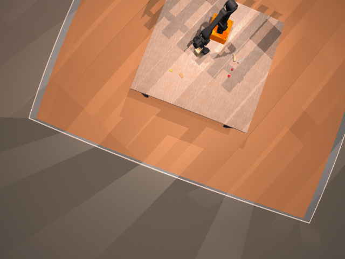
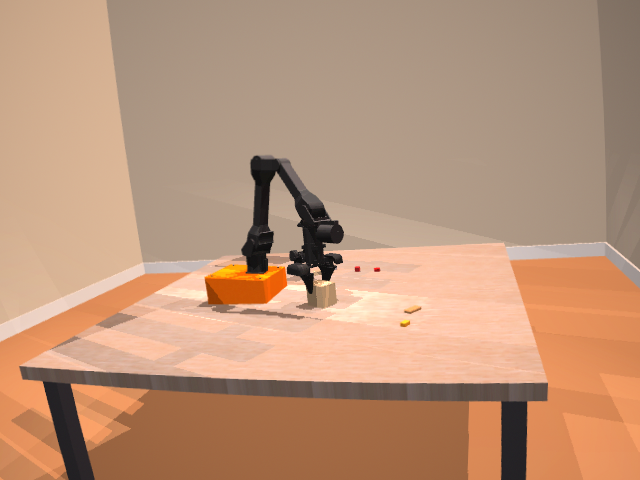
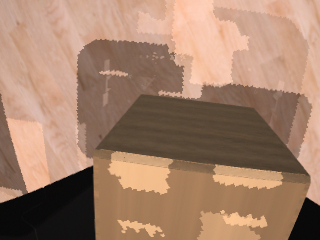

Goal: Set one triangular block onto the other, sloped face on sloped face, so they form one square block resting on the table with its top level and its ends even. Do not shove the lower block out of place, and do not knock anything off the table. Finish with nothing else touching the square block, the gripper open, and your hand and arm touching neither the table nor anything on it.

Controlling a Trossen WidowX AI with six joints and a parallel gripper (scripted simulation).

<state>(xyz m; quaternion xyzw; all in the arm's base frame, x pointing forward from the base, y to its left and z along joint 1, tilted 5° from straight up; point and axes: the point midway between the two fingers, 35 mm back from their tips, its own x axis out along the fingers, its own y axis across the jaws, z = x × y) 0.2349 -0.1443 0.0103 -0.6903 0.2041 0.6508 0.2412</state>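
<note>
Right now my gripper tip is 1 cm below the triangular block. Round my gripper tip: orange cube (27 cm ahead, 22 cm to the right, 4 cm below); tan bar (37 cm to the left, 5 cm behind, 3 cm below); grey bar (45 cm to the left, 4 cm behind, 3 cm below).
</note>
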